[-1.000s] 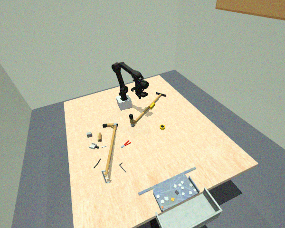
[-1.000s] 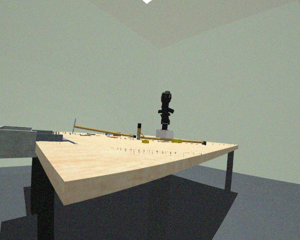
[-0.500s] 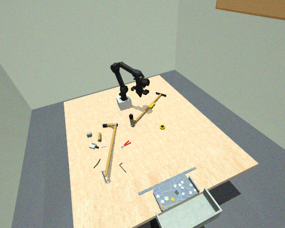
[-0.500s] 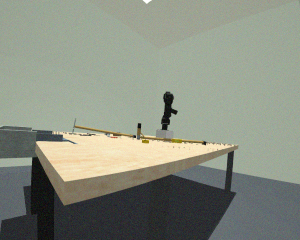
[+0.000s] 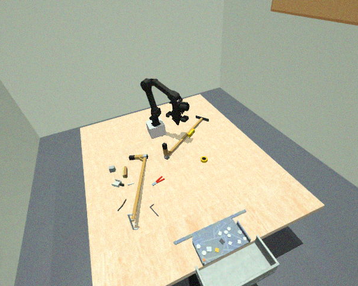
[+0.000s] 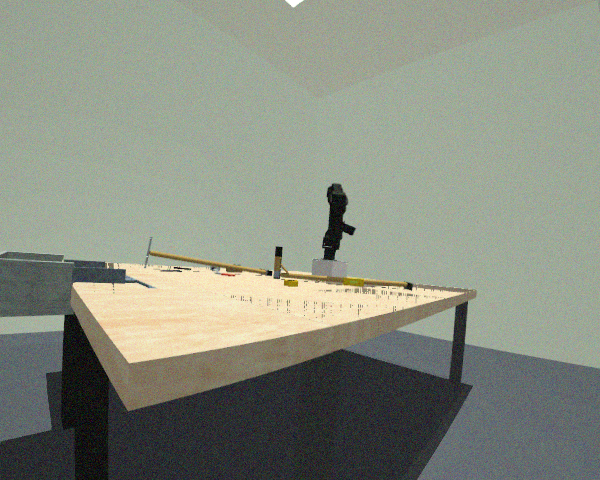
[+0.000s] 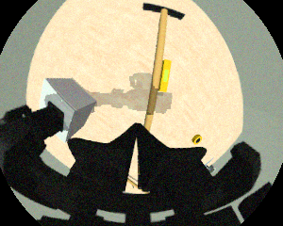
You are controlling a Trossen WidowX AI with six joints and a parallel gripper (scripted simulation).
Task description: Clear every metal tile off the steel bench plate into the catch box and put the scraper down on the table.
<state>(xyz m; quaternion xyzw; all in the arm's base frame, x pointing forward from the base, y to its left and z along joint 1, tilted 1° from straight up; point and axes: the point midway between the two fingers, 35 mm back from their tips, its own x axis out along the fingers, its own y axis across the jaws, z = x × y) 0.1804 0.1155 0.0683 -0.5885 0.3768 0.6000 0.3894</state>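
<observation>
The long scraper lies 2 cm ahead of my gripper tip, 5 cm to the left of it and 7 cm below it. The rest, counted from my gripper tip: yellow spirit level 3 cm ahead, 11 cm to the left, 11 cm below; then yellow tape roll 34 cm ahead, 1 cm to the left, 13 cm below; then wooden block 10 cm ahead, 53 cm to the right, 12 cm below.
</observation>
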